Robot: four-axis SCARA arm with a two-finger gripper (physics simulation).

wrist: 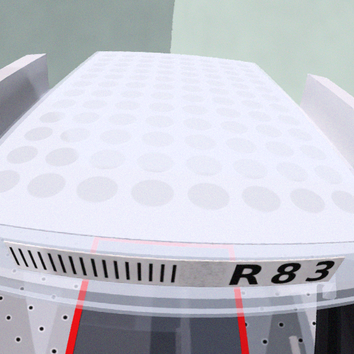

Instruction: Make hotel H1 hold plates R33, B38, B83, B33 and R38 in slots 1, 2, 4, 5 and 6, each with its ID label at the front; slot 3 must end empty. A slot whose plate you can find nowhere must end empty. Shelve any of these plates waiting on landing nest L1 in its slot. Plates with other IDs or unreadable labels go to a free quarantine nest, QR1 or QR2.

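Observation:
My gripper (176, 79) is shut on a white well plate (155, 220), one finger along its left side and one along its right. The plate is level and fills much of the wrist view. Its front label (175, 265) shows a barcode on the left and reads R83. Below and partly behind the plate's clear lower edge is a dark nest pad (160, 325) with a red outline. No nest name can be read on it. The hotel and its slots cannot be made out in this view.
A light deck with small holes (25, 320) shows at the lower left and also between the pad and a black object (336, 325) at the lower right. A grey-green wall (260, 30) stands at the back.

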